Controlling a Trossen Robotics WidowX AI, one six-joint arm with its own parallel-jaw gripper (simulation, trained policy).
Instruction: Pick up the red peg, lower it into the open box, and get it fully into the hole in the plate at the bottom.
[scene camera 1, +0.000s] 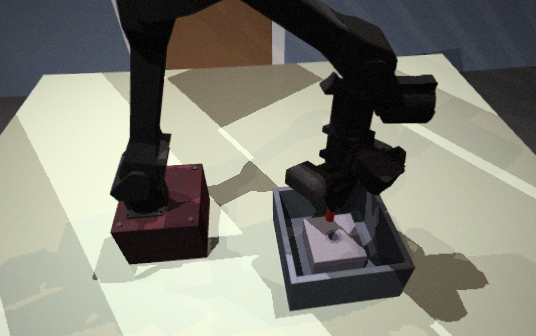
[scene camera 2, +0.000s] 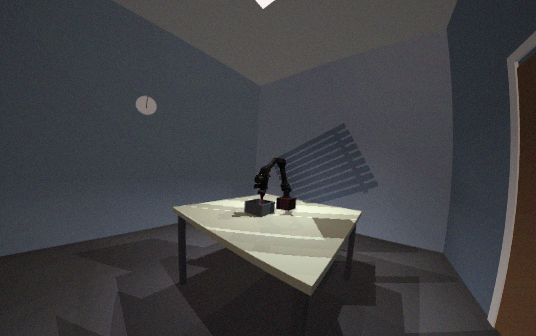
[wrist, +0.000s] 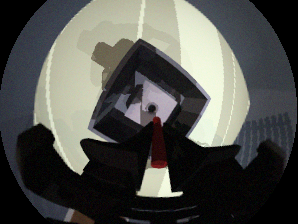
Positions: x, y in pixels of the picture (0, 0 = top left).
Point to a pale plate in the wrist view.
At 162, 105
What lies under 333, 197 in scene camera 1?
My gripper.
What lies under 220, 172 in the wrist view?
My gripper.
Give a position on a dark grey box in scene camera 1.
388, 266
